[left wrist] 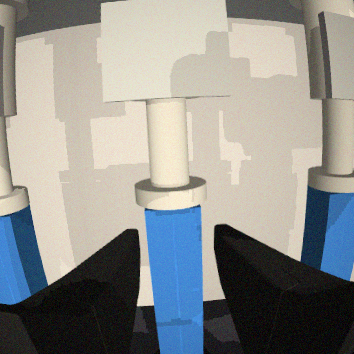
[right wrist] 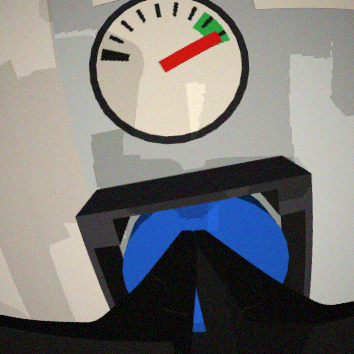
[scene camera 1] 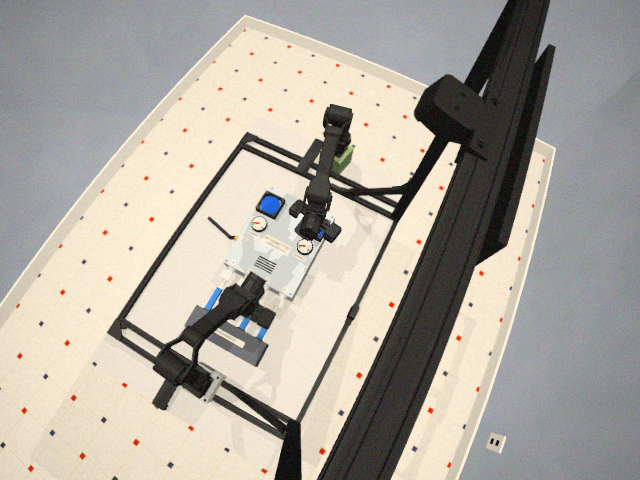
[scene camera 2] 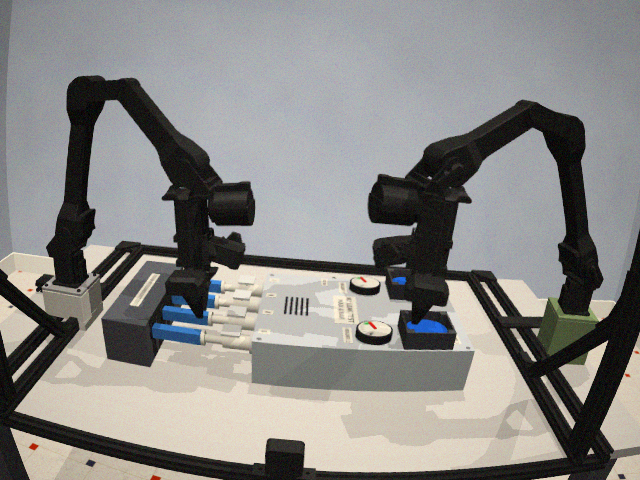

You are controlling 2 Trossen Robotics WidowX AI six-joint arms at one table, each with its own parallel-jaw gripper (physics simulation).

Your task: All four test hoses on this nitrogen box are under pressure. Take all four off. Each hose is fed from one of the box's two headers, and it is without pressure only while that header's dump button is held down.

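Pixels of known places: left gripper, between the fingertips: (left wrist: 176, 238) (scene camera 2: 201, 314); right gripper, between the fingertips: (right wrist: 192, 241) (scene camera 2: 414, 323); left arm's base, origin of its link: (scene camera 1: 201, 382) (scene camera 2: 70, 280); right arm's base, origin of its link: (scene camera 1: 337, 149) (scene camera 2: 573, 308).
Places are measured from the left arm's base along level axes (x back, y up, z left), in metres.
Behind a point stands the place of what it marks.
Observation:
The grey nitrogen box (scene camera 1: 281, 281) {x -0.425, y 0.001, z -0.065 m} (scene camera 2: 361, 369) {x -0.559, y -0.036, z -0.122 m} carries two dump buttons. Several blue hose ends (scene camera 2: 178, 334) {x -0.267, y -0.019, z -0.101 m} (scene camera 1: 212, 298) {x -0.258, y -0.015, z 0.120 m} sit in a row at its left in scene camera 2, on cream couplings. My left gripper (scene camera 2: 199, 311) {x -0.291, y -0.017, z -0.022 m} (left wrist: 176, 238) {x -0.291, y -0.017, z -0.022 m} is partly open around a middle hose (left wrist: 175, 280) {x -0.274, y -0.015, z -0.021 m}, with narrow gaps on both sides. That hose's flange meets its cream stem (left wrist: 169, 145) {x -0.324, y -0.017, z -0.021 m}. My right gripper (scene camera 2: 417, 320) {x -0.637, y 0.028, z -0.079 m} (right wrist: 192, 241) {x -0.637, y 0.028, z -0.079 m} is shut and empty, its tips over the near blue button (scene camera 2: 429, 326) {x -0.667, y 0.017, z -0.065 m} (right wrist: 255, 245) {x -0.651, y 0.017, z -0.054 m}; contact is unclear. The near gauge (scene camera 2: 373, 332) {x -0.572, y 0.015, z -0.091 m} (right wrist: 170, 100) {x -0.589, y 0.015, z -0.078 m} reads in the green.
The far button (scene camera 1: 270, 204) {x -0.659, y 0.017, z 0.116 m} (scene camera 2: 398, 280) {x -0.638, y 0.017, z 0.130 m} has no gripper over it; the far gauge (scene camera 1: 258, 223) {x -0.571, y 0.016, z 0.115 m} (scene camera 2: 364, 285) {x -0.570, y 0.015, z 0.097 m} is beside it. A dark block (scene camera 2: 129, 341) {x -0.182, y -0.034, z -0.127 m} (scene camera 1: 253, 356) {x -0.158, y 0.001, z -0.108 m} stands behind the hoses. A black frame (scene camera 2: 155, 454) surrounds the work area. Neighbouring hoses (left wrist: 332, 230) {x -0.288, y -0.015, z -0.085 m} flank my left fingers.

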